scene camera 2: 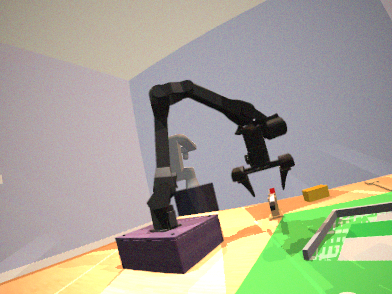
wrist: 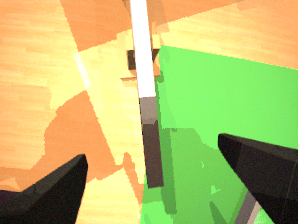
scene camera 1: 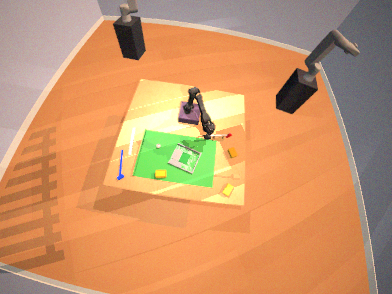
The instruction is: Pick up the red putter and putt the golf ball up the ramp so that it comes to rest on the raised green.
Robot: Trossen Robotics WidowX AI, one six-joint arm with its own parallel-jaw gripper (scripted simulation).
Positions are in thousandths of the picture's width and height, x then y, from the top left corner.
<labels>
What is the gripper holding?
Nothing.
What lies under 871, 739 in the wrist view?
The gripper.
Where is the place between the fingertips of the gripper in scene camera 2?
685, 658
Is the gripper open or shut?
Open.
</labels>
